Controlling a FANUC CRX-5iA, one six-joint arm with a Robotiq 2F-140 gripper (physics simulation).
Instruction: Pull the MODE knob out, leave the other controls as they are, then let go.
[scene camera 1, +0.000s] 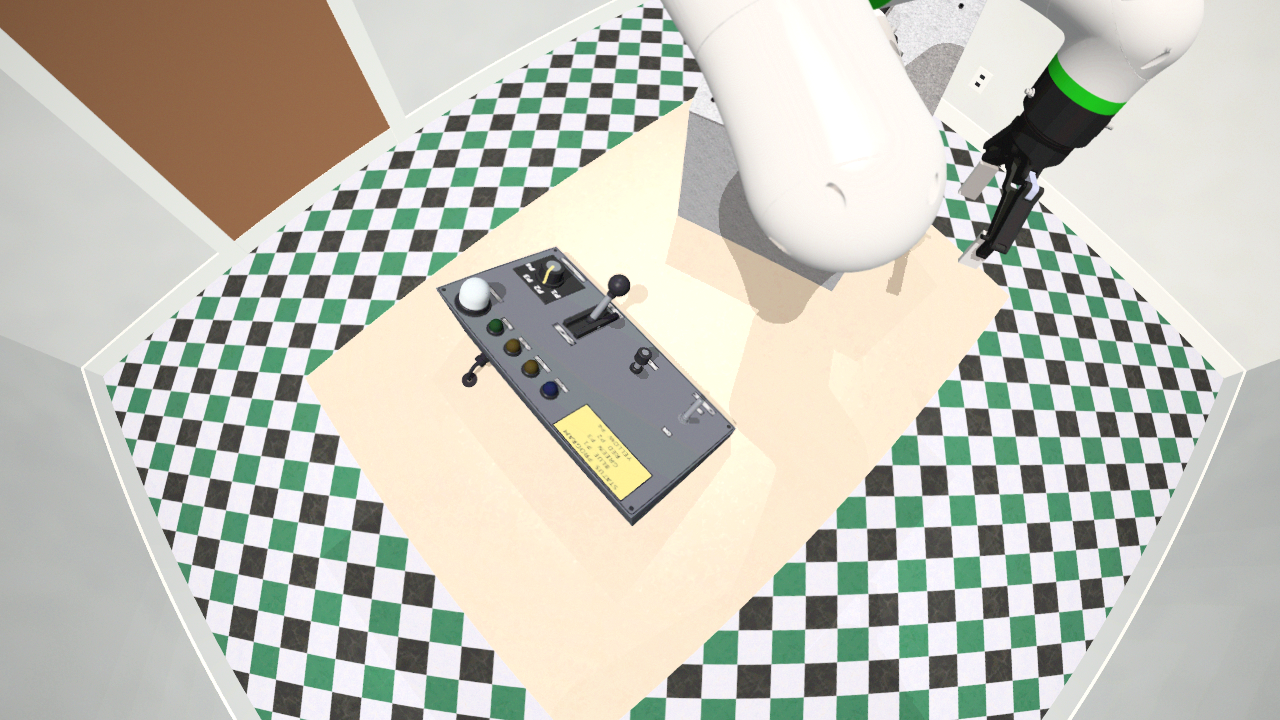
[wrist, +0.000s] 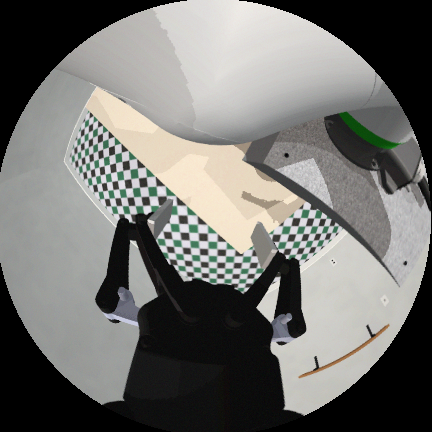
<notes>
I see my gripper and a ball-topped lever.
My gripper is seen too in the wrist view.
</notes>
